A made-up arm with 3 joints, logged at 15 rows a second.
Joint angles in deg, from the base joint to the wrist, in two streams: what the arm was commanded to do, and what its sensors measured. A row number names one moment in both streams.
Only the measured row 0 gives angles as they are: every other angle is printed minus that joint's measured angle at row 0.
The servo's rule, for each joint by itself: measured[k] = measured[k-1] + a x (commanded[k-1-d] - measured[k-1]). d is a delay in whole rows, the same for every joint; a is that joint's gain. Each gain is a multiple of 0.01, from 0.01 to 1. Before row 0 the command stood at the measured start. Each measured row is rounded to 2 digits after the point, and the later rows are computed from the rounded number. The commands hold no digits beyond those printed.
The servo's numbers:
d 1
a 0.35 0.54 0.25
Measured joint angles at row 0:
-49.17, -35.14, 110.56
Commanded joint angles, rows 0 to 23:
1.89, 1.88, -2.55
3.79, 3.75, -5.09
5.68, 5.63, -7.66
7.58, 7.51, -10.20
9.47, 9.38, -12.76
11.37, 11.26, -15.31
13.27, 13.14, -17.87
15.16, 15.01, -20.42
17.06, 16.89, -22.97
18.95, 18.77, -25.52
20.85, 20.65, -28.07
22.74, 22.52, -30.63
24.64, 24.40, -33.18
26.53, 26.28, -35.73
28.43, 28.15, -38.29
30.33, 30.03, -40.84
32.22, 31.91, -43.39
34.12, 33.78, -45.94
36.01, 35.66, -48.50
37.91, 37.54, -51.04
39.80, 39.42, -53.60
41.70, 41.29, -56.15
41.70, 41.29, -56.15
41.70, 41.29, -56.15
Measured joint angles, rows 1 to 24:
0.00, 0.00, 0.00
0.66, 1.02, -0.64
1.76, 2.49, -1.75
3.13, 4.19, -3.23
4.69, 5.98, -4.97
6.36, 7.82, -6.92
8.11, 9.68, -9.02
9.92, 11.55, -11.23
11.75, 13.42, -13.53
13.61, 15.29, -15.89
15.48, 17.17, -18.30
17.36, 19.05, -20.74
19.24, 20.92, -23.21
21.13, 22.80, -25.70
23.02, 24.68, -28.21
24.91, 26.55, -30.73
26.81, 28.43, -33.26
28.70, 30.31, -35.79
30.60, 32.18, -38.33
32.49, 34.06, -40.87
34.39, 35.94, -43.41
36.28, 37.82, -45.96
38.18, 39.69, -48.51
39.41, 40.55, -50.42

